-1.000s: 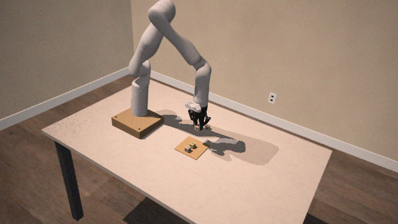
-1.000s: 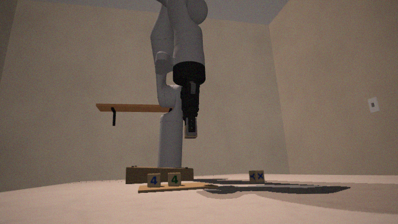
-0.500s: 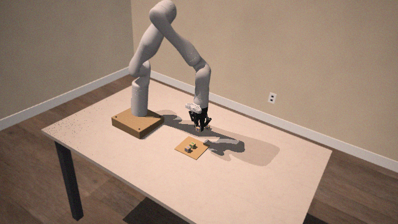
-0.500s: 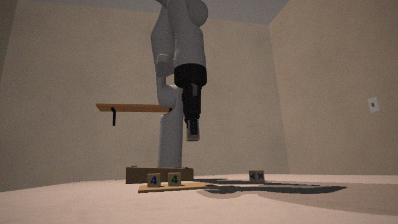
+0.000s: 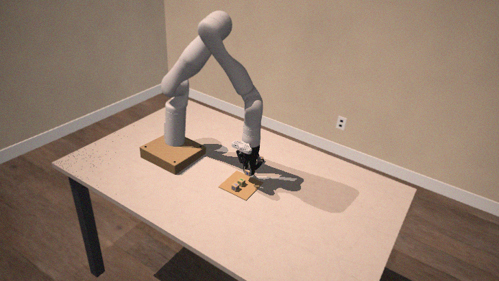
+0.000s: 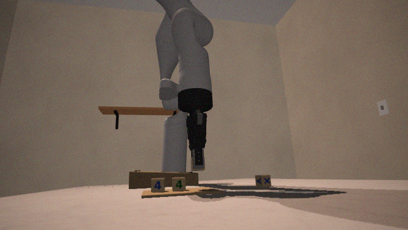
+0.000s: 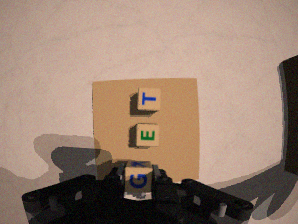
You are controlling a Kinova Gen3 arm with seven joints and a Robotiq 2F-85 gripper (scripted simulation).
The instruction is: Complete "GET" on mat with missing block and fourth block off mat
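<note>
Right now my hand is 6 cm above the mat and 4 cm to the left of it. The rest, counted from my hand: letter block: 1 cm below.
</note>
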